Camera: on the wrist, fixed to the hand. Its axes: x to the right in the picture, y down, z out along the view.
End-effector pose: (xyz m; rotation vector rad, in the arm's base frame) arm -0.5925 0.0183 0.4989 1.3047 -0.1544 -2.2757
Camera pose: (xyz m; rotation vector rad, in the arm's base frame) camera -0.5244 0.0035 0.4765 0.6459 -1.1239 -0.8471
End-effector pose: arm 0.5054 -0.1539 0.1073 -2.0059 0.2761 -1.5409
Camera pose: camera 0.4479 -0.1983 0.0978 -0.8976 1.1766 -0.3687
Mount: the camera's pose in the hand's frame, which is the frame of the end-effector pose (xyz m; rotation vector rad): -0.0034 0.0305 -0.0665 0.3021 -0.0625 1.6419
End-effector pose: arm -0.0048 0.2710 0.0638 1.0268 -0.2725 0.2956
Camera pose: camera -0.0135 0.3431 0.0542 0.8880 -1.1310 1.8183
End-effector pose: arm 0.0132 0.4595 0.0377 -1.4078 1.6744 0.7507
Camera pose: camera -0.0299 0.4114 0.0722 0.4931 2.5310 1.2070
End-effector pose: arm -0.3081 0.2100 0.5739 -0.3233 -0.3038 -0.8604
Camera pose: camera -0.2778 0.2046 0.5074 -0.2133 -0.1334 0.8067
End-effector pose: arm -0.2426 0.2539 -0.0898 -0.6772 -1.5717 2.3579
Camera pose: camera -0.2049 0.2941 -0.1380 1.2319 0.2101 -1.6993
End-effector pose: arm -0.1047 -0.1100 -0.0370 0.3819 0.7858 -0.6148
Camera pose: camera -0.1228 -0.0501 -0.0750 1.0866 0.1200 0.8121
